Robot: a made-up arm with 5 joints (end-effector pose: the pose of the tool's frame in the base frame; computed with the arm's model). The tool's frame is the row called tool. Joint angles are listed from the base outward.
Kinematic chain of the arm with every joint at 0, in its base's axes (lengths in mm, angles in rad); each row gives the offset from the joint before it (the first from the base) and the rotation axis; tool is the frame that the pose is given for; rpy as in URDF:
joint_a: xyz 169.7 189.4 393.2 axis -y
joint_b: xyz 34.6 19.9 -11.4 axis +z
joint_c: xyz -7.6 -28.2 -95 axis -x
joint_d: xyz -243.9 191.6 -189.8 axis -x
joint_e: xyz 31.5 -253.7 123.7 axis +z
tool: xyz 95.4 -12 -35.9 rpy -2.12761 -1.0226 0.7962
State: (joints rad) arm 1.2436 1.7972 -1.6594 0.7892 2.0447
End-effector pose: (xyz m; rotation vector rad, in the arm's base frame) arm 0.1768 -0.0307 0.5166 1.6475 -1.1827 2.3094
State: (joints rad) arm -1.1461 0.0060 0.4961 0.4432 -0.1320
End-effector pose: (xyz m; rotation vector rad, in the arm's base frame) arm 0.0514 0.1652 0.4408 -1.7223 -0.8749 1.0445
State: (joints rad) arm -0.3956 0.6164 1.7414 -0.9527 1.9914
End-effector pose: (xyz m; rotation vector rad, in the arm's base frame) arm 0.1414 -0.1784 0.3114 0.5881 -1.3532 1.7963
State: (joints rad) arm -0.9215 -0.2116 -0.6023 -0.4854 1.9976
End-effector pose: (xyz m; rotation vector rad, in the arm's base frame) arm -0.1502 0.3439 0.3898 0.3459 -1.4094 -0.5545
